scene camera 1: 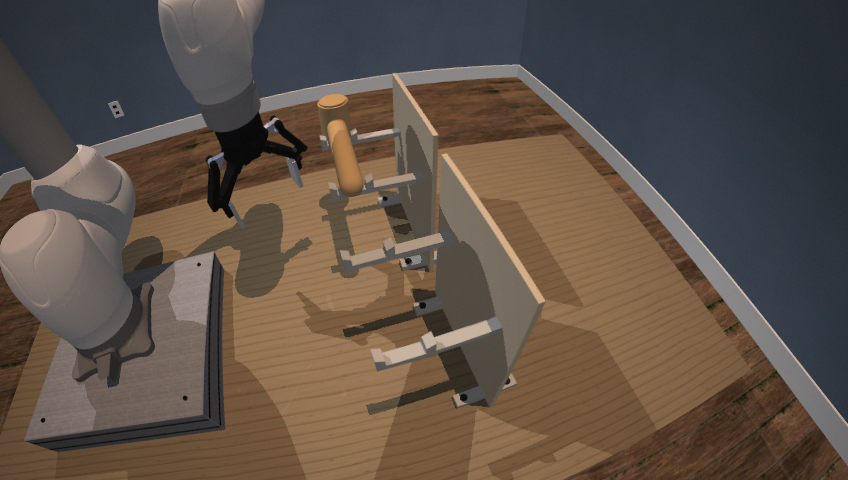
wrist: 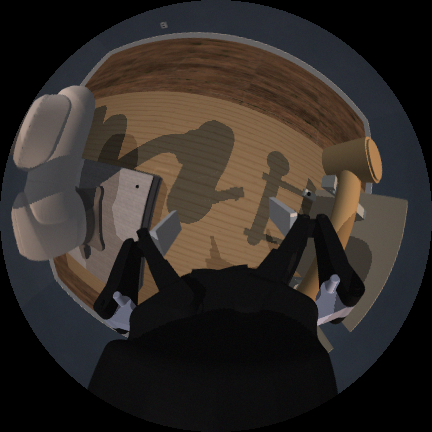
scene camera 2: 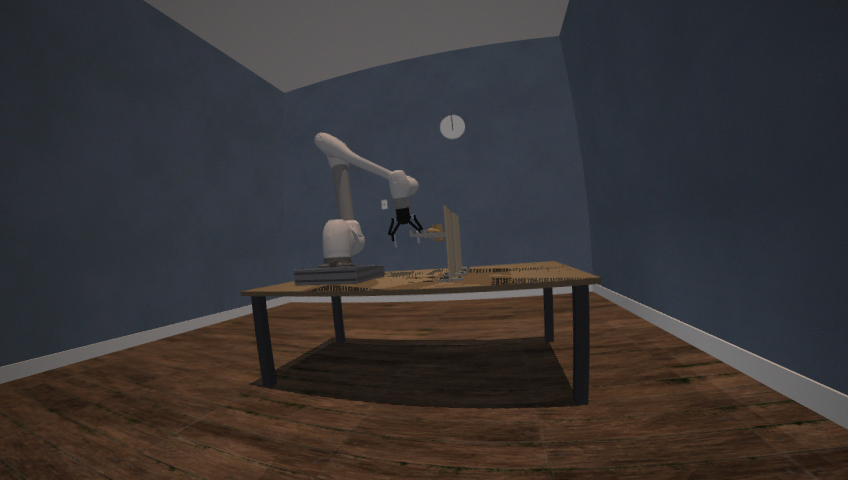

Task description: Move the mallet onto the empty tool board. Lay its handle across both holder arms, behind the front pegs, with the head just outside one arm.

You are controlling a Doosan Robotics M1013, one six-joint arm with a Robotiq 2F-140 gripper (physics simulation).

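Seen in the pictures: gripper, fingertip midpoint: [scene camera 1: 269,202] [wrist: 223,213] [scene camera 2: 407,245]; arm's base at its link origin: [scene camera 1: 116,331] [wrist: 85,215].
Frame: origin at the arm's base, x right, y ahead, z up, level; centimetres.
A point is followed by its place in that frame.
The orange wooden mallet [scene camera 1: 343,155] @(x -2.0, y 54.6, z 18.0 cm) [scene camera 2: 436,230] @(x -3.5, y 57.1, z 16.9 cm) [wrist: 347,197] @(x -12.0, y 55.2, z 17.3 cm) lies across the two holder arms of the far board [scene camera 1: 415,154] @(x 0.6, y 67.2, z 15.4 cm) [wrist: 390,225] @(x -10.2, y 69.2, z 21.6 cm). Its head is beyond the far arm, and its handle end is at the nearer arm. The empty tool board [scene camera 1: 462,279] @(x 24.5, y 62.4, z 9.6 cm) stands nearer in scene camera 1, with a far holder arm [scene camera 1: 414,245] @(x 18.8, y 57.4, z 14.1 cm) and a near holder arm [scene camera 1: 461,337] @(x 34.7, y 55.5, z 14.2 cm), each with a front tip and a peg farther in. My gripper [scene camera 1: 270,204] @(x -6.8, y 40.0, z 10.0 cm) [scene camera 2: 407,242] @(x -6.8, y 40.0, z 10.0 cm) [wrist: 223,213] @(x -6.8, y 40.0, z 10.0 cm) is open and empty, on the robot-base side of the mallet, apart from it. In the wrist view my finger hides part of the handle.
The robot's base plate [scene camera 1: 178,333] @(x 6.7, y 14.5, z 0.4 cm) [scene camera 2: 333,275] @(x 21.9, y 4.4, z -2.6 cm) [wrist: 135,195] @(x -7.1, y 20.4, z -0.4 cm) is on the left of the wooden table [scene camera 1: 595,237] @(x 20.1, y 105.1, z -7.1 cm) [scene camera 2: 416,291] @(x 54.3, y 47.1, z -8.0 cm). The two boards stand in a row, with their arms pointing toward the base. Shadows of the arm and mallet fall on the table.
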